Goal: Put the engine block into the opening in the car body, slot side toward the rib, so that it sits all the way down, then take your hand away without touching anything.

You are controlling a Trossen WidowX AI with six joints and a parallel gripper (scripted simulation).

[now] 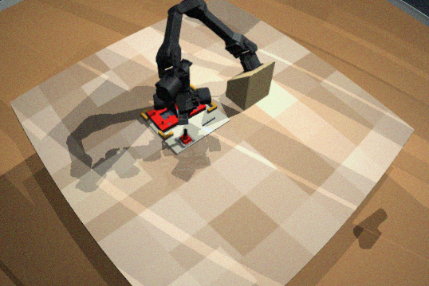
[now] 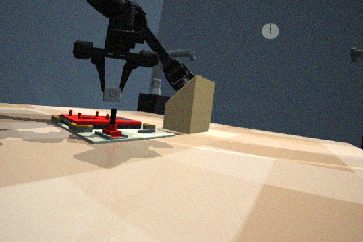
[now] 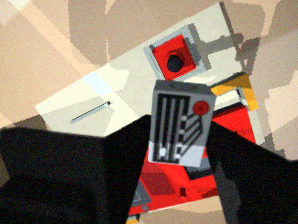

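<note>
Right now the pale baseplate is 50 mm behind my gripper tip, 60 mm to the right of it and 80 mm below it. Also, from my gripper tip: engine block 10 mm below.
</note>
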